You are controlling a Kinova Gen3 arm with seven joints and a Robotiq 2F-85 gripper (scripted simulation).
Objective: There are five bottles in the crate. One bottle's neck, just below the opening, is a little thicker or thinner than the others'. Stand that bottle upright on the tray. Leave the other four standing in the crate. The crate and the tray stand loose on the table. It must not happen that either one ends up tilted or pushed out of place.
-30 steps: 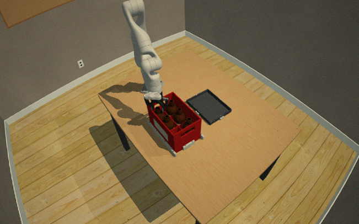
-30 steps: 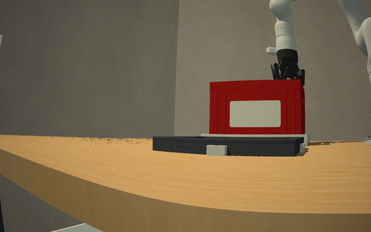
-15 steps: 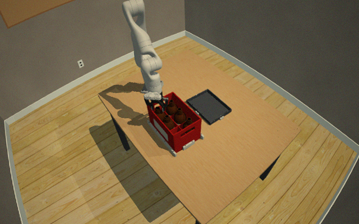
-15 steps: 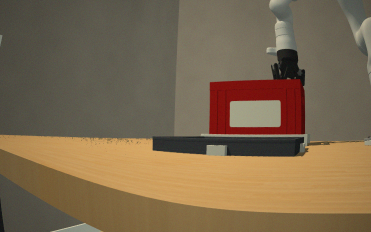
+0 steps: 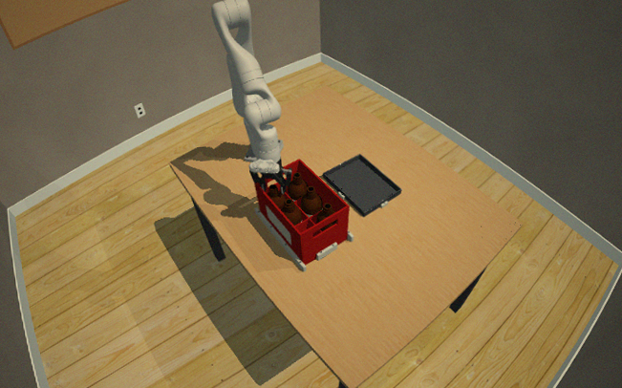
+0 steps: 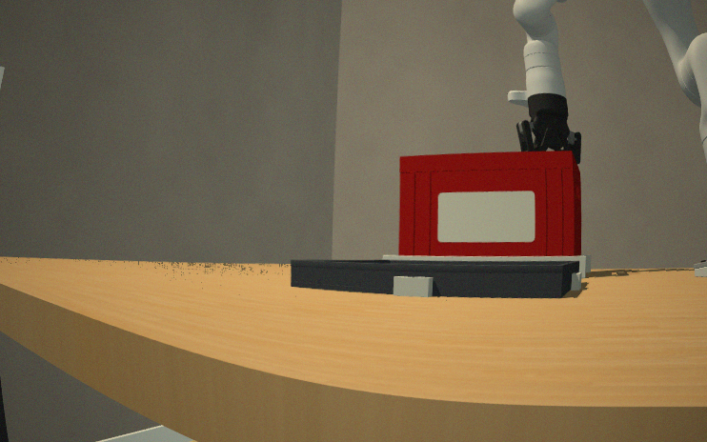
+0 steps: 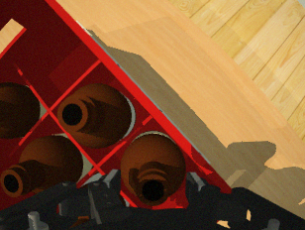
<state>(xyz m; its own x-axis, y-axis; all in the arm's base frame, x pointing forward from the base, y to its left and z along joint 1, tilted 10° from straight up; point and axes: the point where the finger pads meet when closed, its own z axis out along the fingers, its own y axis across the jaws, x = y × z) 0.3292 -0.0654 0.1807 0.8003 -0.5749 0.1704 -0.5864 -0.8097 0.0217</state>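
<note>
My hand is 80 mm short of the red crate, 70 mm above it and 60 mm to the right of it. Also, from my hand: dark grey tray 350 mm to the left, 140 mm below, 10 mm ahead; then glass bottle 160 mm ahead, 120 mm to the left, 70 mm below.
</note>
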